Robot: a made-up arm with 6 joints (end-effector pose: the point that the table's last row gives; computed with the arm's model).
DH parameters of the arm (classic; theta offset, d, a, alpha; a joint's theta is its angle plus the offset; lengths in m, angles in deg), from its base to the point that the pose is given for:
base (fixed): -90 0.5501 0.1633 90
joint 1: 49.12 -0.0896 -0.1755 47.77
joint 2: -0.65 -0.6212 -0.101 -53
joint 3: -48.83 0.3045 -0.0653 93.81
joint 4: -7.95 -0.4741 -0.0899 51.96
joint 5: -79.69 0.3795 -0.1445 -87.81
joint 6: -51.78 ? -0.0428 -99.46
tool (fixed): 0.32 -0.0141 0 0
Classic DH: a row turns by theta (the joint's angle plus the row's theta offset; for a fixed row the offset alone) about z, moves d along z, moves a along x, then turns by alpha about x.
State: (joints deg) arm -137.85 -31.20 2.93 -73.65 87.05 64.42
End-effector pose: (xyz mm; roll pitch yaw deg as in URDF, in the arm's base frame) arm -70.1 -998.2 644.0 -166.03 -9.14 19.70
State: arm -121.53 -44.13 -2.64 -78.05 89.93 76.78
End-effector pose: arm -37.1 -961.3 681.8 -173.43 -7.95 28.12
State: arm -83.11 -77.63 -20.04 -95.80 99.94 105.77
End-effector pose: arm 200.9 -835.9 681.7 171.92 -1.00 55.19
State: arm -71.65 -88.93 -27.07 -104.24 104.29 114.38
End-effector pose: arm 302.6 -763.2 648.3 170.54 1.77 65.13
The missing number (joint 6, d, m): 0.1823
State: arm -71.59 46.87 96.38 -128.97 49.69 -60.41
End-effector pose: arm 218.5 255.5 1078.7 138.67 25.68 -178.40
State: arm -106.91 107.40 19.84 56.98 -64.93 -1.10
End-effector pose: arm 328.2 -358.7 1280.3 -63.37 25.40 -95.86
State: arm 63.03 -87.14 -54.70 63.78 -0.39 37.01
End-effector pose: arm 285.2 114.2 390.6 -44.52 24.20 -90.92
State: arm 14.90 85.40 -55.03 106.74 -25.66 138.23
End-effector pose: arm 188.2 123.7 222.0 113.23 -12.38 108.71
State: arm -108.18 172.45 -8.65 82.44 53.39 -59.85
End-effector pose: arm 566.0 -344.4 873.7 78.02 7.78 -149.12
